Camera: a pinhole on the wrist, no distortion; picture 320 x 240 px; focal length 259.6 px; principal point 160.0 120.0 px. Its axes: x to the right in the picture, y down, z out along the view. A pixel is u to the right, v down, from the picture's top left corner.
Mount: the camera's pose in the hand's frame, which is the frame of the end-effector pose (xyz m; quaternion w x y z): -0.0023 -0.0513 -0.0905 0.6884 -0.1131 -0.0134 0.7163
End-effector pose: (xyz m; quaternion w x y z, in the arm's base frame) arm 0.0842 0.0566 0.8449 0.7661 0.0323 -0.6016 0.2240
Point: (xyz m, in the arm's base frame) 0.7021 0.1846 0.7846
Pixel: behind the camera
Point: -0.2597 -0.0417 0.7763
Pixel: 190.7 161.5
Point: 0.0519 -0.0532 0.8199
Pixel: 76.2 179.9
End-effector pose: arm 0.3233 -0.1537 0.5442 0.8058 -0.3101 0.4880 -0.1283
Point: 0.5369 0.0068 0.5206
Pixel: 253.0 36.7
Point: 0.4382 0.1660 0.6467
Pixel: 275.6 186.6
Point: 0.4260 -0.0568 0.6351
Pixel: 185.5 133.8
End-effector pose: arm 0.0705 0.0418 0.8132 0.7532 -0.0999 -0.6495 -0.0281
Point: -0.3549 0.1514 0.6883
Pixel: 174.6 158.4
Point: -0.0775 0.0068 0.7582
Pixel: 124.0 163.2
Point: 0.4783 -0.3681 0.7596
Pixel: behind the camera
